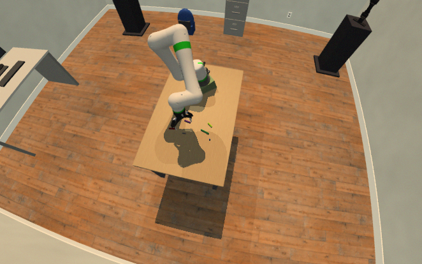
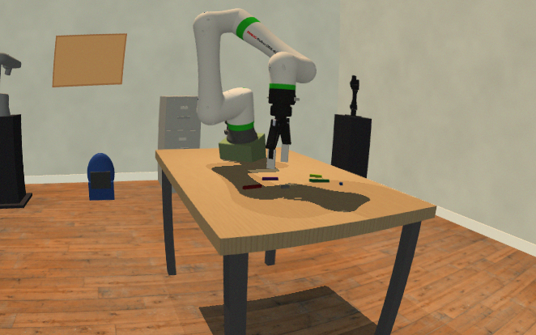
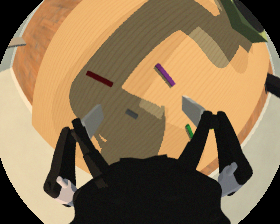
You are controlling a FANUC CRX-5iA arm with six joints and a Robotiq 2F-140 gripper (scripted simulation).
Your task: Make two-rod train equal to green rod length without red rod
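Now: the grey rod 8 cm below my hand, 5 cm ahead of it and 1 cm to the left of it. The rest, counted from my hand: red rod: 10 cm to the right, 8 cm below, 2 cm ahead; purple rod: 8 cm below, 7 cm behind, 1 cm to the left; green rod: 19 cm to the left, 8 cm below.
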